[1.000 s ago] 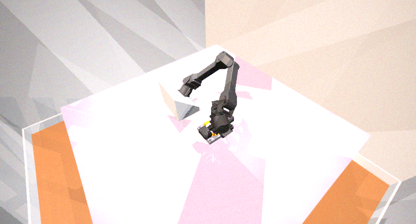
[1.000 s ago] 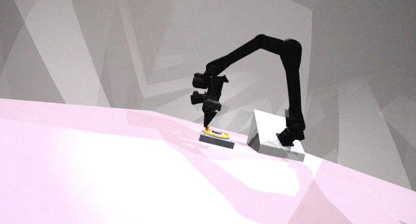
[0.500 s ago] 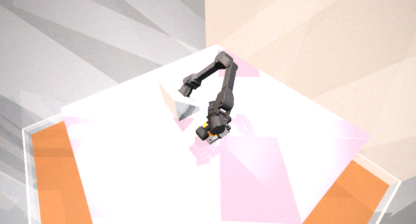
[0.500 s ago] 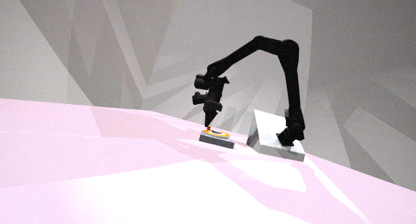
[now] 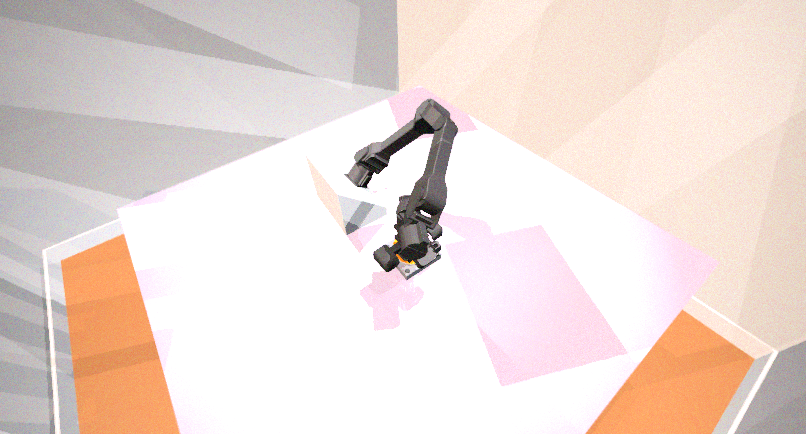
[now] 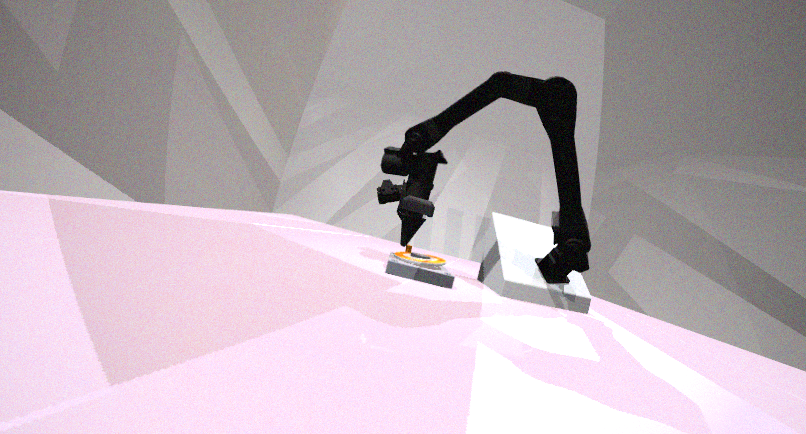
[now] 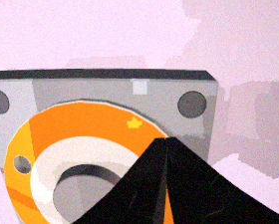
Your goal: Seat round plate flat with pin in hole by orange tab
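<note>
The base is 30 mm behind my gripper tip, 40 mm to the left of it and 20 mm below it.
</note>
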